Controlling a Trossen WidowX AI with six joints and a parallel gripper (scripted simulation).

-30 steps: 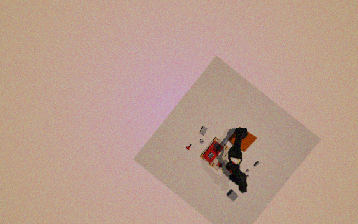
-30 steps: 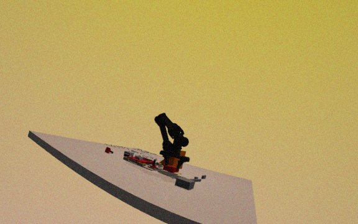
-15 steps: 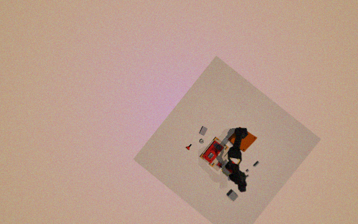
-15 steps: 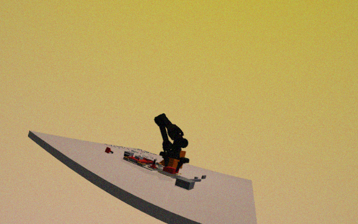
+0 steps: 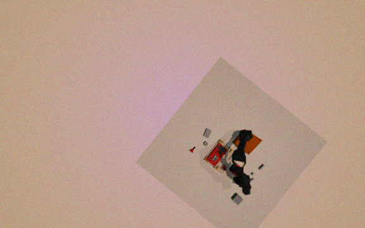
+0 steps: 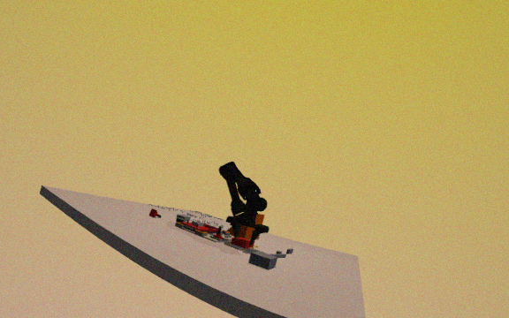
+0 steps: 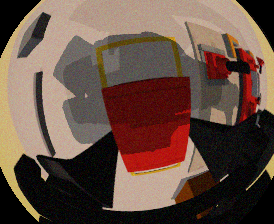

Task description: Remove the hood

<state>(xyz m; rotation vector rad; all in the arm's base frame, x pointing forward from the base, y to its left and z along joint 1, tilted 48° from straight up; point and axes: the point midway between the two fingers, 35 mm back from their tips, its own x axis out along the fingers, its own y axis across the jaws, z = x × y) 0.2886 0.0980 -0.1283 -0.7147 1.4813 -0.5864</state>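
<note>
My gripper tip is 10 mm below the red hood.
</note>
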